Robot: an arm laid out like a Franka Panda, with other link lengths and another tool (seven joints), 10 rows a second.
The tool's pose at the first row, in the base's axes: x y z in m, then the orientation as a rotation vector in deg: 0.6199 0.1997 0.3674 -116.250 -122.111 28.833
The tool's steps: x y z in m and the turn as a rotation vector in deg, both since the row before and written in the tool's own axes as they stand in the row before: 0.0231 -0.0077 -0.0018 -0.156 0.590 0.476; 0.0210 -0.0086 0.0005 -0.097 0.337 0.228; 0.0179 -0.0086 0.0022 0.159 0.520 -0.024; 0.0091 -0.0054 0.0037 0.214 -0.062 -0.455; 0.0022 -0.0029 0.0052 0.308 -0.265 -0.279; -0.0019 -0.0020 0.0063 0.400 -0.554 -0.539
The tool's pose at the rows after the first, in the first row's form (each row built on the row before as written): 0.6117 0.2226 0.3690 -116.780 -121.448 28.089; 0.6022 0.2432 0.3692 -117.033 -121.114 27.651; 0.5924 0.2606 0.3682 -116.823 -120.736 27.217; 0.5856 0.2692 0.3657 -116.196 -121.047 27.423; 0.5810 0.2708 0.3616 -115.757 -121.248 27.971; 0.5771 0.2681 0.3566 -115.016 -121.785 28.888
